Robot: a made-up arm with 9 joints. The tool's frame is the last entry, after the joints. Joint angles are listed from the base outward. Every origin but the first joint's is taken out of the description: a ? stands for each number. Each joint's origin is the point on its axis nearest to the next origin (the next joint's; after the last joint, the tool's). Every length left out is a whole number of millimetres.
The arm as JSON. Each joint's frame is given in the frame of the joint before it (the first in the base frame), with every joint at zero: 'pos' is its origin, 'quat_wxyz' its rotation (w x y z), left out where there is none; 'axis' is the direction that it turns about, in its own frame. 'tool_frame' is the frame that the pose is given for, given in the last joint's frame.
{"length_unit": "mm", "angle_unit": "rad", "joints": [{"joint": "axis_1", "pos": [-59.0, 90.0, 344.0], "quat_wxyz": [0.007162, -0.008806, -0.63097, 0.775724], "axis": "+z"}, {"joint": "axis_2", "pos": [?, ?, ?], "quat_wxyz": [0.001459, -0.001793, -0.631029, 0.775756], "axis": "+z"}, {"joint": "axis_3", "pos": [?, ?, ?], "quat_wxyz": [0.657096, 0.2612, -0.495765, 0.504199], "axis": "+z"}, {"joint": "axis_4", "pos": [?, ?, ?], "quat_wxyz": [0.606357, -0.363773, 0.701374, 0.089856], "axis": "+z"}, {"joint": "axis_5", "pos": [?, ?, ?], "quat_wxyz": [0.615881, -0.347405, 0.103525, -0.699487], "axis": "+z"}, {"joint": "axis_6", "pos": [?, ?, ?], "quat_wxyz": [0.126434, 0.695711, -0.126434, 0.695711], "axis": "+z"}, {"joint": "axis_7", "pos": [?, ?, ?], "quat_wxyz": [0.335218, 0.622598, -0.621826, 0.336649], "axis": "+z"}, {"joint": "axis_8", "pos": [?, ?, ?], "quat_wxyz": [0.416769, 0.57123, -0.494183, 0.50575], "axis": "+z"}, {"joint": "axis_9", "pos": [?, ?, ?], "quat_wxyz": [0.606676, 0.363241, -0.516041, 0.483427], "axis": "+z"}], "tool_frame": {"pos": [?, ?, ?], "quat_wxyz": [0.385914, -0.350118, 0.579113, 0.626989]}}
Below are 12 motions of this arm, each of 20 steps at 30 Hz.
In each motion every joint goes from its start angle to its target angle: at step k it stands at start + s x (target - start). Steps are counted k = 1, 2, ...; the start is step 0. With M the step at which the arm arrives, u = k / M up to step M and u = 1 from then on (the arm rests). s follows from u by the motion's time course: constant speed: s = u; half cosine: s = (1 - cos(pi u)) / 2; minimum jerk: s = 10 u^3 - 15 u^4 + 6 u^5.
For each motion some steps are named. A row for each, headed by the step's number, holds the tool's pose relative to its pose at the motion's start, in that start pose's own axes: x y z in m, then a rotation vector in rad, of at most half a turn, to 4 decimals.
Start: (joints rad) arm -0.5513 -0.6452 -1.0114 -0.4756 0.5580 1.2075 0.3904 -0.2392 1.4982
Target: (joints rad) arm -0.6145 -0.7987 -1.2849 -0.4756 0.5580 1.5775 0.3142 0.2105 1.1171
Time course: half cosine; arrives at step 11
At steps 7, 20:
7: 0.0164 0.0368 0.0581 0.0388 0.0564 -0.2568
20: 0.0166 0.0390 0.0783 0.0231 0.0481 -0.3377

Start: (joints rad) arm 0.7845 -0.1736 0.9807 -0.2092 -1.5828 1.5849 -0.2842 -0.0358 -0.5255
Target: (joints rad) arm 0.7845 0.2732 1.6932 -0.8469 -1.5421 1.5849 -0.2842 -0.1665 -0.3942
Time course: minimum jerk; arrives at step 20
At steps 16, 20:
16: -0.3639 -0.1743 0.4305 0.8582 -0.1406 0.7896
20: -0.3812 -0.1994 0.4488 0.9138 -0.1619 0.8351

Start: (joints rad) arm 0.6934 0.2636 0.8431 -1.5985 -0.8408 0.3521 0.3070 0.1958 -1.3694
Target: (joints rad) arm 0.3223 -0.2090 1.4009 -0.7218 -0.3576 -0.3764 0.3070 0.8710 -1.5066
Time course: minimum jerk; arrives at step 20
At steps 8, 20:
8: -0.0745 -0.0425 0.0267 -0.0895 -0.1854 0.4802
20: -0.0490 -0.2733 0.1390 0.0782 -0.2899 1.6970

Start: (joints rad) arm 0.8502 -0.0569 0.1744 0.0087 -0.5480 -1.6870 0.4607 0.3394 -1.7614
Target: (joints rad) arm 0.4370 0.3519 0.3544 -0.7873 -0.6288 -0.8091 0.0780 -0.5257 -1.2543
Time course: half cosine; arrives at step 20
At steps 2, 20:
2: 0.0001 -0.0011 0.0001 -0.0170 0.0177 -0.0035
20: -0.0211 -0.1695 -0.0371 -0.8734 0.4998 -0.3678

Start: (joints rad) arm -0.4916 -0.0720 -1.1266 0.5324 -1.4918 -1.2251 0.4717 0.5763 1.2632
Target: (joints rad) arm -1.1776 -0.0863 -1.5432 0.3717 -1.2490 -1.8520 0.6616 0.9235 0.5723
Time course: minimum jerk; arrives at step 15
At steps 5, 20:
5: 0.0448 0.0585 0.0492 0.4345 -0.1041 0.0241
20: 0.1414 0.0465 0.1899 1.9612 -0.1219 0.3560

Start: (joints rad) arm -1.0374 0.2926 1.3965 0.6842 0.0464 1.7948 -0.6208 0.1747 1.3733
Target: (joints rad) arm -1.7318 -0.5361 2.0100 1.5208 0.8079 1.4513 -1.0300 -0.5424 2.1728
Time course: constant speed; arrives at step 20
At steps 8, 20:
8: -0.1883 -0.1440 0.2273 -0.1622 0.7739 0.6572
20: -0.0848 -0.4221 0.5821 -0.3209 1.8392 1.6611

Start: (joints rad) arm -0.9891 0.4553 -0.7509 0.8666 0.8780 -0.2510 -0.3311 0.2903 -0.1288
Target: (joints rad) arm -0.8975 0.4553 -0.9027 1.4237 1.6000 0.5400 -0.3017 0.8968 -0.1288
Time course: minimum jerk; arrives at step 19
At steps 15, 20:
15: 0.1301 -0.2747 -0.2160 -1.3137 -0.9910 0.7122
20: 0.1535 -0.2925 -0.2091 -1.4119 -1.0596 0.7408

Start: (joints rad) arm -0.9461 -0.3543 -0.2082 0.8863 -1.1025 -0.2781 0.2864 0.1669 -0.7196
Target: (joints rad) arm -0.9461 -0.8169 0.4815 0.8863 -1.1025 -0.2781 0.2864 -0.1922 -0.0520
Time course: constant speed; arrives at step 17
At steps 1, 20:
1: 0.0121 -0.0094 0.0170 -0.0008 0.0629 -0.0088
20: 0.1552 -0.2664 0.2207 -0.0007 1.0232 0.2769

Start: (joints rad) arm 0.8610 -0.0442 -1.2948 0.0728 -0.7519 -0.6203 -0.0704 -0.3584 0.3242
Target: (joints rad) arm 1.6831 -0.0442 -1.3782 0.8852 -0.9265 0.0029 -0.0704 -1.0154 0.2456
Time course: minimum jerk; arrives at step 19
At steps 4, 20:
4: 0.0007 0.0084 0.0105 -0.0583 0.0865 -0.0060
20: 0.1323 0.1353 0.1396 -0.7897 1.3797 -0.4213

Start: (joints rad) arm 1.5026 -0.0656 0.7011 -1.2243 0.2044 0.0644 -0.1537 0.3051 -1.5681
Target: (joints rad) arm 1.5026 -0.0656 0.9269 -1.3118 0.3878 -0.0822 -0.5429 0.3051 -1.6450
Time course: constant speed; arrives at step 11
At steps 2, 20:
2: 0.0096 0.0127 0.0047 0.0234 0.0401 0.0072
20: 0.0612 0.0636 0.0195 0.1255 0.2350 0.0329

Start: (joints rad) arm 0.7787 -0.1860 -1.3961 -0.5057 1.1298 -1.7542 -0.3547 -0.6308 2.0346
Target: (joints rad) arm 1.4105 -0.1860 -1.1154 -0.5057 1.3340 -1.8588 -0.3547 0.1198 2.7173
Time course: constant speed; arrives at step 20
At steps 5, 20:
5: 0.0494 -0.0269 -0.0328 -0.1898 0.1869 0.0428
20: 0.1679 -0.0690 -0.1201 -0.8302 0.7036 0.2214

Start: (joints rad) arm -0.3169 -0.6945 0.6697 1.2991 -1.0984 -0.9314 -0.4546 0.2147 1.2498
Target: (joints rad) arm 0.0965 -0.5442 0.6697 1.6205 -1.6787 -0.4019 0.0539 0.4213 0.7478
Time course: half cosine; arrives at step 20
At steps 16, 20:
16: 0.0430 -0.2619 0.0833 0.1357 0.5356 0.4308
20: 0.0569 -0.2882 0.0836 0.1298 0.5792 0.4699

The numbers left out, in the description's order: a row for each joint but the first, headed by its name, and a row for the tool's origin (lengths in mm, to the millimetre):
axis_2: -31.0 -111.0 0.0
axis_3: -157.0 -216.0 0.0
axis_4: 393.0 142.0 0.0
axis_5: 24.0 32.0 0.0
axis_6: 60.0 -7.0 0.0
axis_7: 33.0 9.0 0.0
axis_8: -7.0 -46.0 0.0
axis_9: -10.0 -155.0 0.0
tool: -202.0 -29.0 0.0

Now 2 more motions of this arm.
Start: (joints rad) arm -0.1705 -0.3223 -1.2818 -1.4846 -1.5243 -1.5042 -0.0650 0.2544 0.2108
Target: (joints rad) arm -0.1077 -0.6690 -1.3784 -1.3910 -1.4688 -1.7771 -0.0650 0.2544 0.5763
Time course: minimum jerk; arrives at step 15
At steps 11, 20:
11: 0.0024 0.0326 -0.0641 0.1120 0.2119 0.1058
20: 0.0013 0.0387 -0.0720 0.1297 0.2405 0.1249

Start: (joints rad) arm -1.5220 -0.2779 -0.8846 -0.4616 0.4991 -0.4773 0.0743 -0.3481 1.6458
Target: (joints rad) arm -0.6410 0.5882 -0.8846 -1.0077 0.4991 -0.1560 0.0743 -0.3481 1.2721
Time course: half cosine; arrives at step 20
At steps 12, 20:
12: -0.1063 -0.2132 0.0785 -0.5307 0.4016 0.4652
20: -0.0940 -0.3520 0.1982 -0.8015 0.6383 0.7191

